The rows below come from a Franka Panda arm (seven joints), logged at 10 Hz.
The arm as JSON. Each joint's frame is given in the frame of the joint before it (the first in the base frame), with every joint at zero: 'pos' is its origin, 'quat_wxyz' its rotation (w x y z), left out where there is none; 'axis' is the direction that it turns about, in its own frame. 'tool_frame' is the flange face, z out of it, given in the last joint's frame.
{
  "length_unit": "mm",
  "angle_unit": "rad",
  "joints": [
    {
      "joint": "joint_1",
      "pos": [
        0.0,
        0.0,
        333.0
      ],
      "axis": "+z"
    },
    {
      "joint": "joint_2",
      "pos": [
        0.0,
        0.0,
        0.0
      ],
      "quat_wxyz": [
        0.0,
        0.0,
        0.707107,
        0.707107
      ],
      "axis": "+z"
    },
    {
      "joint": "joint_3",
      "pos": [
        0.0,
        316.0,
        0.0
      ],
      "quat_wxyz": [
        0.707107,
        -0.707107,
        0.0,
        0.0
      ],
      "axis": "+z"
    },
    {
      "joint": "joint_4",
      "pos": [
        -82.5,
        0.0,
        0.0
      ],
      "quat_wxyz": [
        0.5,
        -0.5,
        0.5,
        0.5
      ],
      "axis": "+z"
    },
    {
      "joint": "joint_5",
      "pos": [
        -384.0,
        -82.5,
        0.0
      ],
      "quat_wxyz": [
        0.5,
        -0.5,
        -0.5,
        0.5
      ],
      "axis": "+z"
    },
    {
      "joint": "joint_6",
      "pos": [
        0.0,
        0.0,
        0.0
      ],
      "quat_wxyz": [
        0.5,
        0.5,
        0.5,
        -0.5
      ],
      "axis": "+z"
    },
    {
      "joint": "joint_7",
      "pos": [
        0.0,
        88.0,
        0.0
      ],
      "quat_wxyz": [
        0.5,
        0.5,
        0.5,
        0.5
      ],
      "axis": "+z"
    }
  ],
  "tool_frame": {
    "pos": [
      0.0,
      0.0,
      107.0
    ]
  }
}
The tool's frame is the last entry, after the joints.
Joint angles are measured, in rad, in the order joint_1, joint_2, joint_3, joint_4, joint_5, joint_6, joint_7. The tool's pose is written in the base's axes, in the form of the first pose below.
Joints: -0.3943 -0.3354 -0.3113 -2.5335 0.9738 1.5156 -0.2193
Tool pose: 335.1 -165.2 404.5 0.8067 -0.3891 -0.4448 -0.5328 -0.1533 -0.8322
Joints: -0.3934 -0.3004 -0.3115 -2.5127 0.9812 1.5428 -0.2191
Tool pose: 343.1 -173.4 398.9 0.7915 -0.4154 -0.4484 -0.5461 -0.1513 -0.8239
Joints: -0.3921 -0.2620 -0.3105 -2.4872 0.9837 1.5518 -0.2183
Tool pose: 351.1 -179.7 393.6 0.7813 -0.4246 -0.4575 -0.5597 -0.1520 -0.8146
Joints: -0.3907 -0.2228 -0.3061 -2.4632 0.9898 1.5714 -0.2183
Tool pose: 360.2 -185.7 387.0 0.7689 -0.4403 -0.4636 -0.5733 -0.1538 -0.8048
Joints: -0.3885 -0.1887 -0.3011 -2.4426 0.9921 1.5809 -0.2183
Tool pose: 367.9 -188.9 380.8 0.7612 -0.4450 -0.4718 -0.5852 -0.1578 -0.7954
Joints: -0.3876 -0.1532 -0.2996 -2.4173 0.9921 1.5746 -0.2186
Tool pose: 374.9 -192.8 375.8 0.7572 -0.4400 -0.4828 -0.5950 -0.1596 -0.7877
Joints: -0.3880 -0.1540 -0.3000 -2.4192 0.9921 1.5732 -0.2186
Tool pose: 374.2 -192.5 375.4 0.7569 -0.4388 -0.4843 -0.5956 -0.1582 -0.7876
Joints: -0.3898 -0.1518 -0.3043 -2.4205 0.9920 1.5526 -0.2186
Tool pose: 372.0 -191.9 374.8 0.7583 -0.4244 -0.4949 -0.5975 -0.1489 -0.7879
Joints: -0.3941 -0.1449 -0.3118 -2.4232 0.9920 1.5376 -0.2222
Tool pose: 368.8 -194.0 371.4 0.7554 -0.4168 -0.5057 -0.6019 -0.1363 -0.7868
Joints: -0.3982 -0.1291 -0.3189 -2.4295 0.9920 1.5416 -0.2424
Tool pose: 365.9 -197.6 362.4 0.7524 -0.4202 -0.5073 -0.6033 -0.1303 -0.7868
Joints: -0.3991 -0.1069 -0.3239 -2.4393 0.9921 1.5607 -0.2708
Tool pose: 363.8 -200.3 348.9 0.7482 -0.4293 -0.5058 -0.6057 -0.1310 -0.7848
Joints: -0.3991 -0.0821 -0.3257 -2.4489 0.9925 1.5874 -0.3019
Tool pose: 362.3 -202.3 334.1 0.7443 -0.4410 -0.5015 -0.6081 -0.1374 -0.7818
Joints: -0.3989 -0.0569 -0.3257 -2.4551 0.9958 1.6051 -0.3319
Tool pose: 361.6 -203.1 321.0 0.7438 -0.4454 -0.4983 -0.6083 -0.1421 -0.7809
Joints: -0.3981 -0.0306 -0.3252 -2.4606 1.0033 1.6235 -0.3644
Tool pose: 361.2 -203.5 307.9 0.7444 -0.4504 -0.4930 -0.6061 -0.1459 -0.7819
